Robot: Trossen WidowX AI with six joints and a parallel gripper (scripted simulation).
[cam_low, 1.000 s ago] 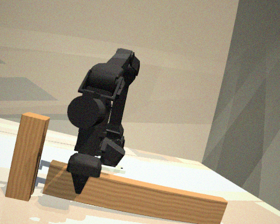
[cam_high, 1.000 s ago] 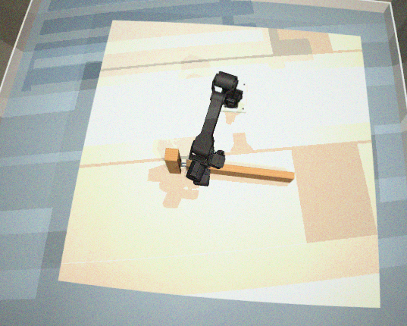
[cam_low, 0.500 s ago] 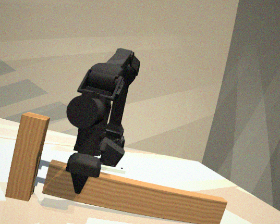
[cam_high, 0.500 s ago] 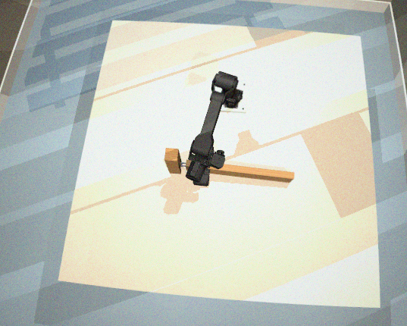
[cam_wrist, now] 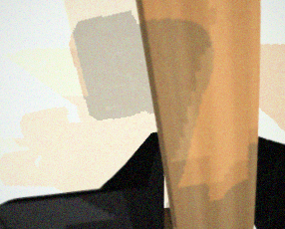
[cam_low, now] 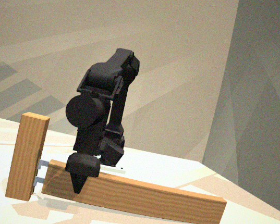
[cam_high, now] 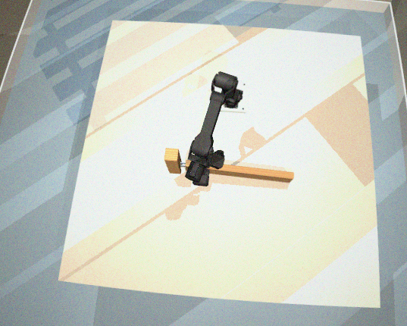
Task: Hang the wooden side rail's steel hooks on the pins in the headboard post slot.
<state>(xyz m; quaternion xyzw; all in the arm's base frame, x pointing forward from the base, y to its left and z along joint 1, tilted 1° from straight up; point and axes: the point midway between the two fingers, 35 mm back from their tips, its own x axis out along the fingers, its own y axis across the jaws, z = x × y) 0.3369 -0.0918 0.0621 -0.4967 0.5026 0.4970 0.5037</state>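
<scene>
Right now the headboard post is 12 cm to the right of my gripper tip and 4 cm above it.
</scene>
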